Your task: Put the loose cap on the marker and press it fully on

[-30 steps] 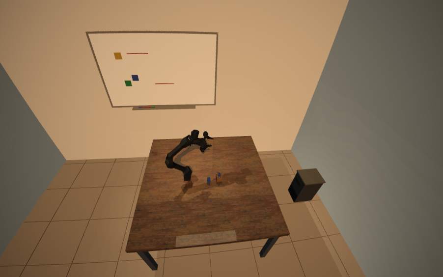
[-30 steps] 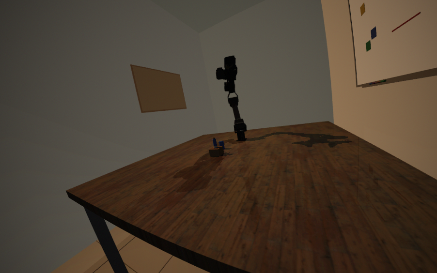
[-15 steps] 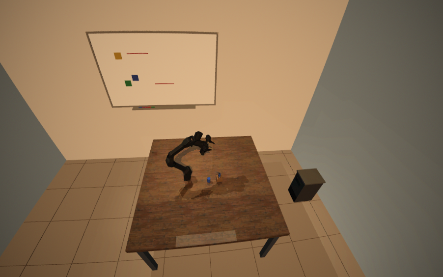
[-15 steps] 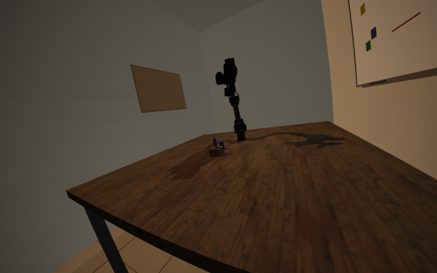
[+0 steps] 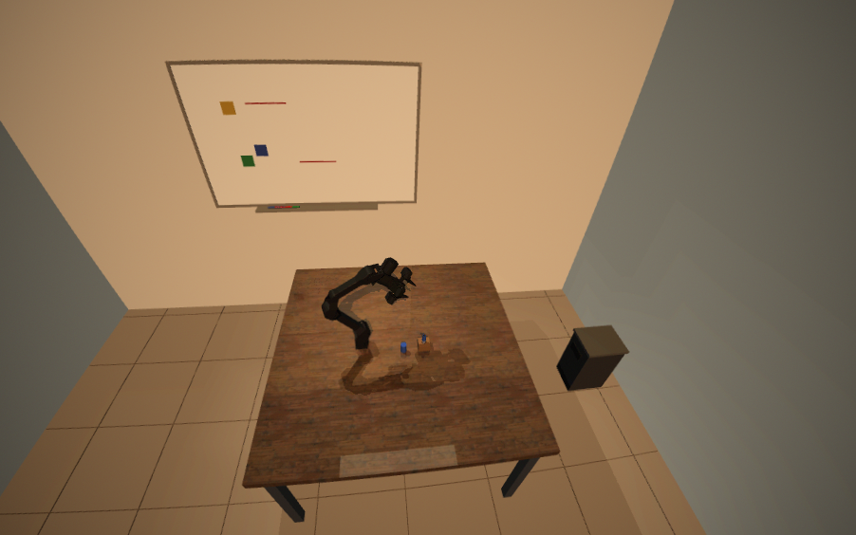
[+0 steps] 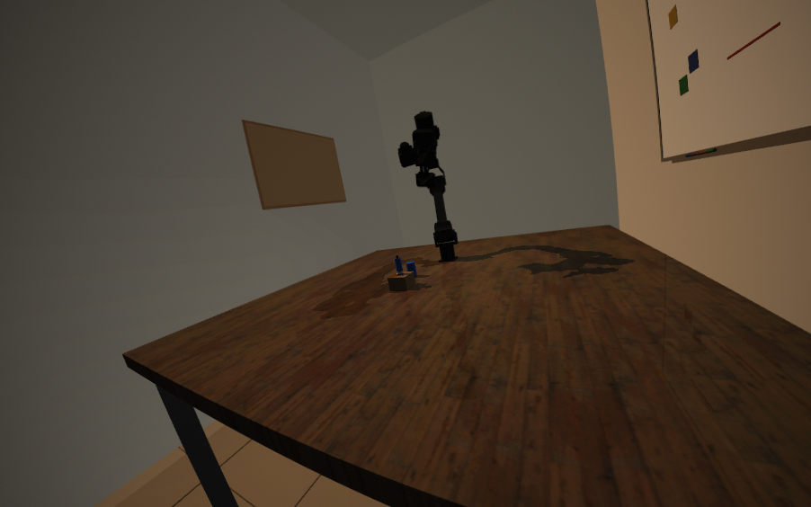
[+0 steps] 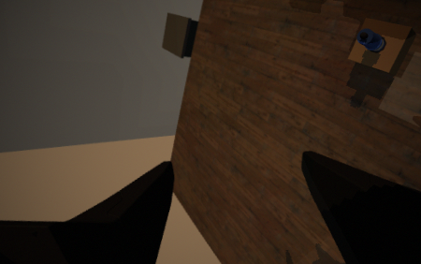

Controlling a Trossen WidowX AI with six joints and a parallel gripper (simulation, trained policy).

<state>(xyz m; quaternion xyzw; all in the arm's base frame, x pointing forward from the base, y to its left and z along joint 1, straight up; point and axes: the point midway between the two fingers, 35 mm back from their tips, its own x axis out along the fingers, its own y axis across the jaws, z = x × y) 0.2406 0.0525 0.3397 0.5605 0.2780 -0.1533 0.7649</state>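
Right now my gripper tip is 50 mm past the blue cap, 110 mm to the left of it and 290 mm above it. From my gripper tip the other things lie so: tan holder block 60 mm ahead, 100 mm to the right, 300 mm below.
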